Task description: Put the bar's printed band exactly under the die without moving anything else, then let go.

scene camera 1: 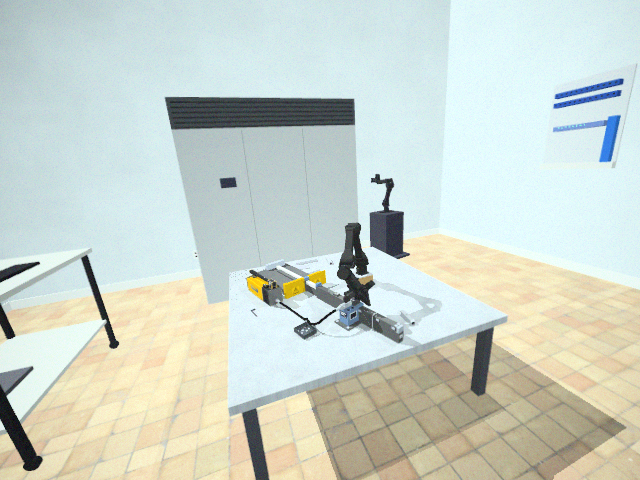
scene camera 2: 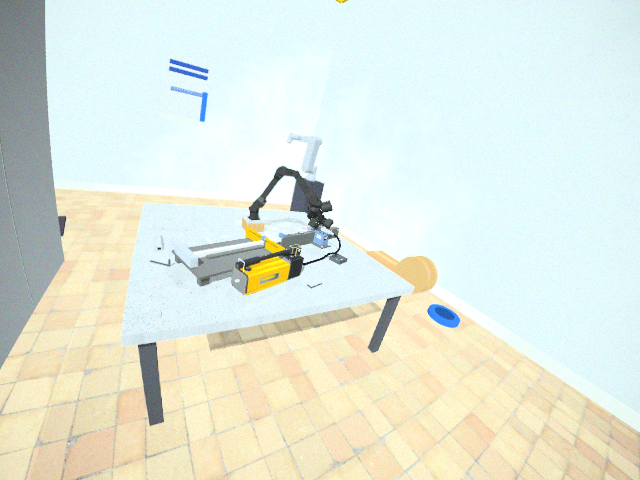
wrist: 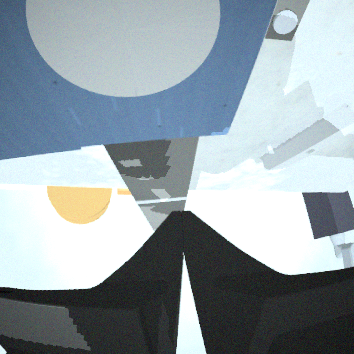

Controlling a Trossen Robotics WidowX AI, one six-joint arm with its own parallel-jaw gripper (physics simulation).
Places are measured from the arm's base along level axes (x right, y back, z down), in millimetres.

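Pixels of known places: gripper, fingertip midpoint: (scene camera 1: pixel 370 306) (wrist: pixel 180 219); arm's base, link origin: (scene camera 1: pixel 362 273) (scene camera 2: pixel 253 218).
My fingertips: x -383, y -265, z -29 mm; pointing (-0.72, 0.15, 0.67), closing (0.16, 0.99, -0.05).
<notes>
Ahead of a thing's pixels: the offset from my fingertips to its top centre. "pt": to the spot under its first point.
My gripper (scene camera 1: pixel 368 301) (scene camera 2: pixel 323 224) (wrist: pixel 180 219) is shut and empty, pointing down close beside the blue unit. The blue unit (scene camera 1: pixel 348 315) (scene camera 2: pixel 321 238) (wrist: pixel 240 55) stands against the long dark grey beam; its blue face with a round grey disc fills the upper left of the wrist view. A long white bar {pt dx +713, dy -114, dz +29 mm} (scene camera 1: pixel 289 272) (scene camera 2: pixel 227 249) lies along the dark grey bed and reaches towards the yellow plates. A small pale bar {dx -69, dy +174, dz +77 mm} (scene camera 1: pixel 406 316) (wrist: pixel 300 143) lies on the table beyond the beam. I cannot make out the printed band or the die.
The grey beam (scene camera 1: pixel 387 327) (scene camera 2: pixel 297 238) (wrist: pixel 167 192) runs towards the table's edge. Yellow warning plates {pt dx +498, dy -176, dz +41 mm} (scene camera 1: pixel 294 287), a yellow motor block {pt dx +631, dy -376, dz +38 mm} (scene camera 1: pixel 256 288) (scene camera 2: pixel 266 276), a black cable {pt dx +314, dy -265, dz +85 mm} (scene camera 1: pixel 294 311) (scene camera 2: pixel 316 260) and a dark control box {pt dx +140, dy -288, dz +96 mm} (scene camera 1: pixel 305 330) (scene camera 2: pixel 338 258) stand around. Hex keys {dx +454, dy -443, dz +91 mm} (scene camera 1: pixel 253 312) (scene camera 2: pixel 314 285) lie nearby.
</notes>
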